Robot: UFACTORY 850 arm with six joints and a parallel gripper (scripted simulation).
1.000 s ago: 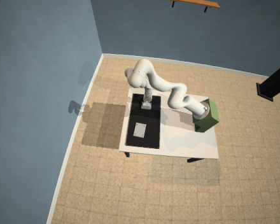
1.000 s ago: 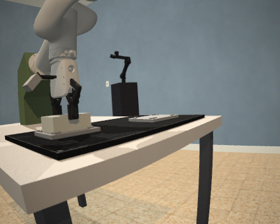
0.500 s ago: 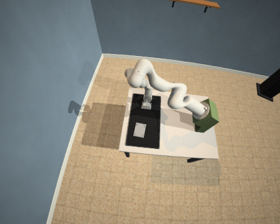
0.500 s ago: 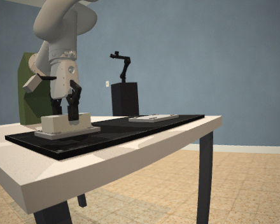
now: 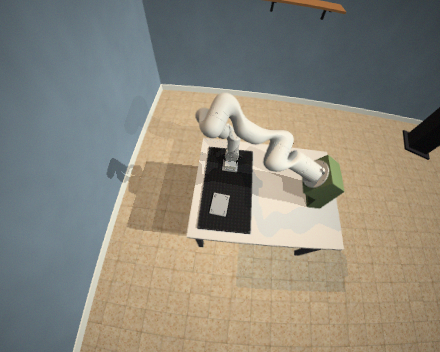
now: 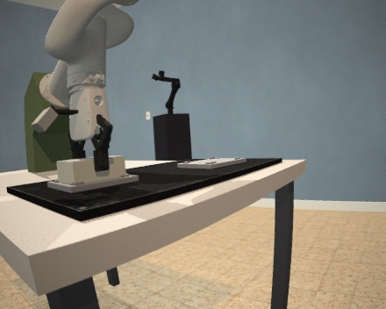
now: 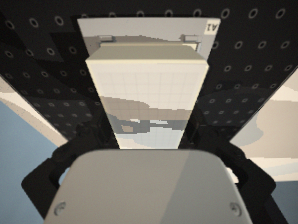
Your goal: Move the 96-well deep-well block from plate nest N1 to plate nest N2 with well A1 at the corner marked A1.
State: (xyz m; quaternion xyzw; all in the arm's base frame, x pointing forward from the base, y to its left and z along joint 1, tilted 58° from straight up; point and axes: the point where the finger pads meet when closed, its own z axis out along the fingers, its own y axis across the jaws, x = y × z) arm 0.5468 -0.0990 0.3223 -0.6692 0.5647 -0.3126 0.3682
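Now: the cream deep-well block 1 cm below my hand. From my hand the other things lie so: plate nest N1: 3 cm below; plate nest N2: 7 cm behind, 36 cm to the left, 3 cm below.
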